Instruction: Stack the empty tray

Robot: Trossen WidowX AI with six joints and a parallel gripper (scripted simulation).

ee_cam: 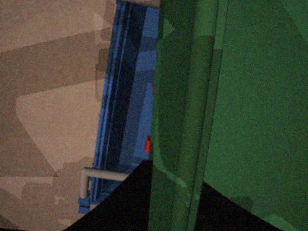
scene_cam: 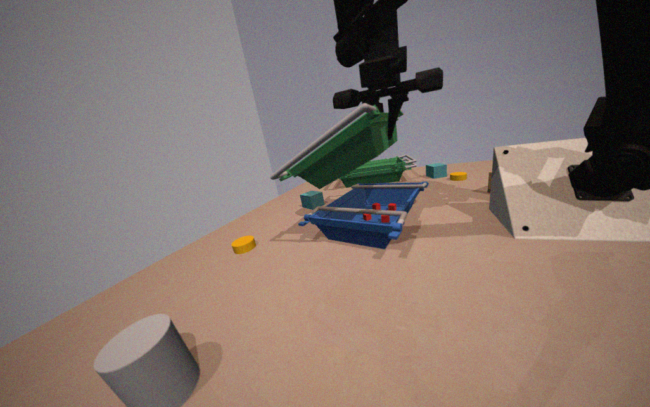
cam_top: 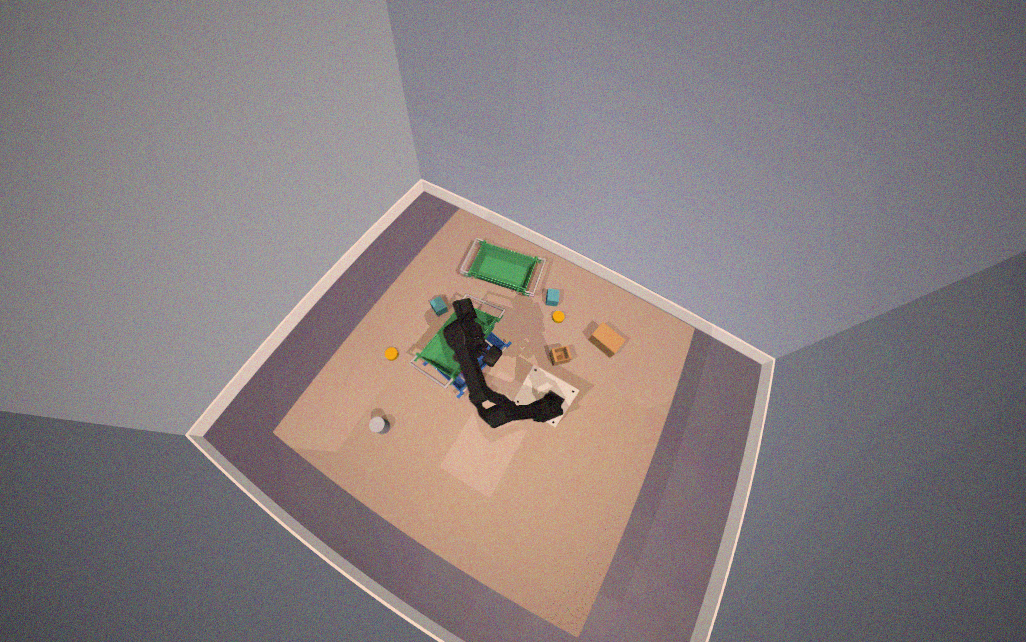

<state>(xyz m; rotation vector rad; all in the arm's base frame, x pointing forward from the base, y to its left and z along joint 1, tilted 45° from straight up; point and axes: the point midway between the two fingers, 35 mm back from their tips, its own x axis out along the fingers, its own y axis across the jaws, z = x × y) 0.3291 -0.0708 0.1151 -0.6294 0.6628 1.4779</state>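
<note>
Now: the green tray 8 cm ahead of my gripper tip and 1 cm above it. The rest, counted from my gripper tip: grey cylinder (39 cm to the left, 15 cm below, 15 cm ahead); small brown box (26 cm behind, 21 cm to the right, 17 cm below).
</note>
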